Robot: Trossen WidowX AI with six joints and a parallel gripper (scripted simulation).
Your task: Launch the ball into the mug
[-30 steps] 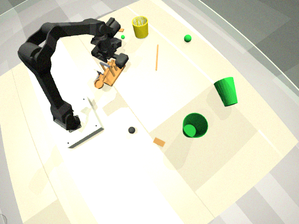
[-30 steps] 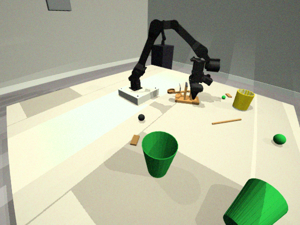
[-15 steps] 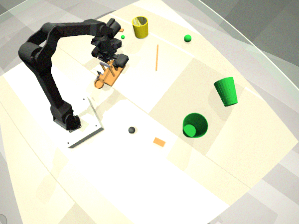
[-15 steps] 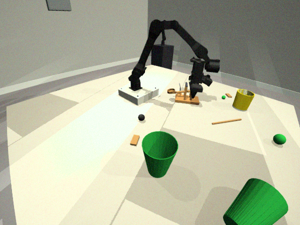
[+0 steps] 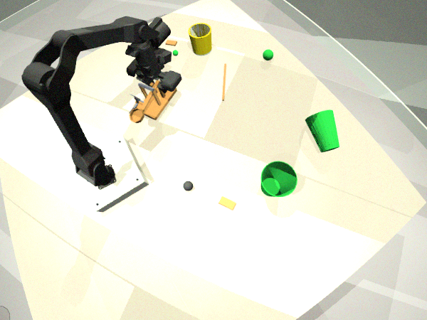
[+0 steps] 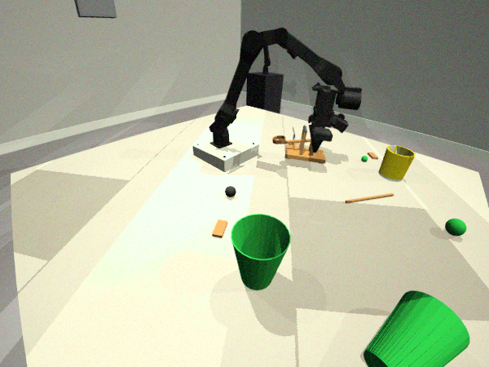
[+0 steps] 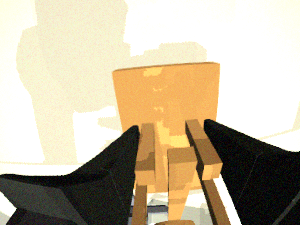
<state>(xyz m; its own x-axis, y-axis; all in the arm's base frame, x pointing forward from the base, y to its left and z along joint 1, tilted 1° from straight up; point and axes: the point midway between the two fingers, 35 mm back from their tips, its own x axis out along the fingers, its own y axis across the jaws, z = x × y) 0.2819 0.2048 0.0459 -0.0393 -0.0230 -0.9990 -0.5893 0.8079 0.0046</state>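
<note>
The black ball is 34 cm to the right of my gripper tip, 5 cm below it and 5 cm behind it. Also, from my gripper tip: wooden catapult (6 cm behind, 3 cm to the right, 2 cm above); small green ball (20 cm to the left, 12 cm ahead, 5 cm below); thin wooden stick (24 cm ahead, 6 cm below, 4 cm to the right).
</note>
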